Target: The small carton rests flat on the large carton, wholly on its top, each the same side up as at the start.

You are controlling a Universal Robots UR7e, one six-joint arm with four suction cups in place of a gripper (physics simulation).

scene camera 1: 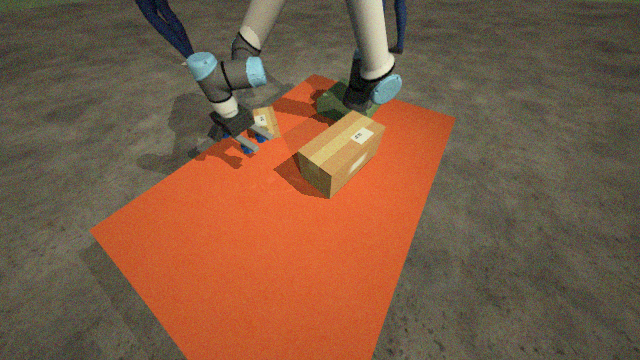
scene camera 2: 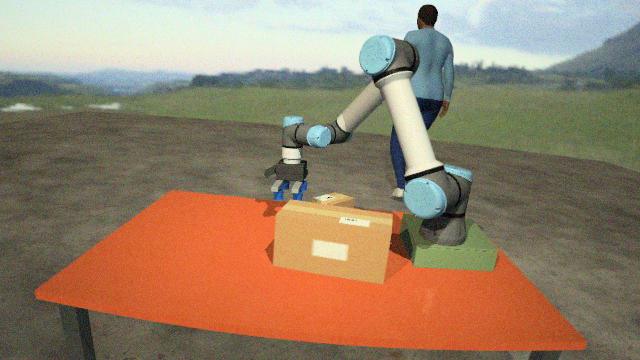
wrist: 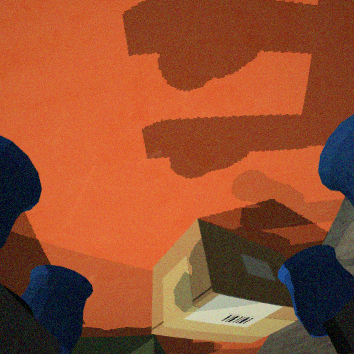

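The small carton rests on the orange table with a barcode label on its upper face. In the scene camera 2 view it is partly hidden behind the large carton. The large carton stands upright on the table, apart from the small one, with tape and a label on top and a white patch on one side. My gripper is open, its blue cups holding no carton. It hangs above the table near the far edge, beside the small carton. The large carton does not show in the wrist view.
The orange table carries a green base block under the arm, close to the large carton. A person in a blue top is behind the arm. Legs show at the upper left in the scene camera 1 view.
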